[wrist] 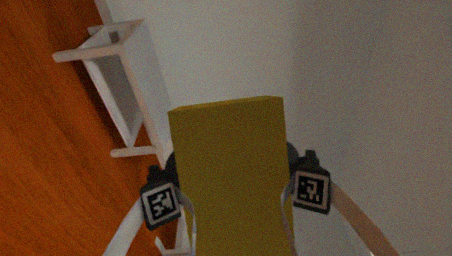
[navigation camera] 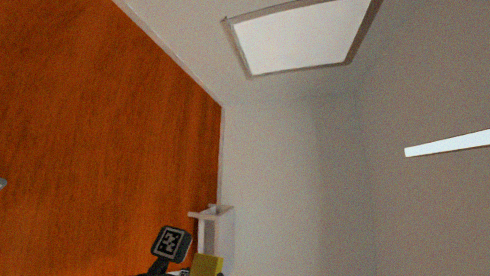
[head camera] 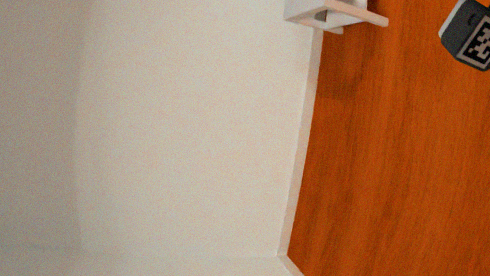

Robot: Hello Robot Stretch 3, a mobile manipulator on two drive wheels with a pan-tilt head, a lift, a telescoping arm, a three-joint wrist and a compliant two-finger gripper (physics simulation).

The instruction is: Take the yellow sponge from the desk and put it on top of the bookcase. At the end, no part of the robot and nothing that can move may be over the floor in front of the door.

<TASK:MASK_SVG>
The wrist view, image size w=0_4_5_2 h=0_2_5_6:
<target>my gripper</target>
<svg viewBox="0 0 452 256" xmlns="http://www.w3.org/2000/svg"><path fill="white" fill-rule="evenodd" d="M174 152L168 157L165 170L160 170L158 164L149 166L148 183L139 190L140 197L123 219L102 256L126 256L144 219L146 227L152 231L181 217L179 204L184 205L193 216L190 256L195 256L197 228L194 207L190 199L180 191ZM287 142L290 180L284 187L280 198L282 222L292 256L298 256L283 209L290 194L293 194L293 206L325 215L330 211L331 202L350 223L373 256L402 256L375 222L330 178L330 172L319 166L319 159L316 158L315 150L305 150L305 157L299 157L295 147Z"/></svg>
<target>yellow sponge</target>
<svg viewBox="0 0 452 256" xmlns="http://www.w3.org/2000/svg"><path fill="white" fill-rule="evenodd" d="M183 205L191 248L193 216ZM290 194L283 209L295 243ZM283 97L265 95L180 106L167 112L180 191L190 199L194 207L197 228L195 256L292 256L282 222L280 198L284 187L290 180Z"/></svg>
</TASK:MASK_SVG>
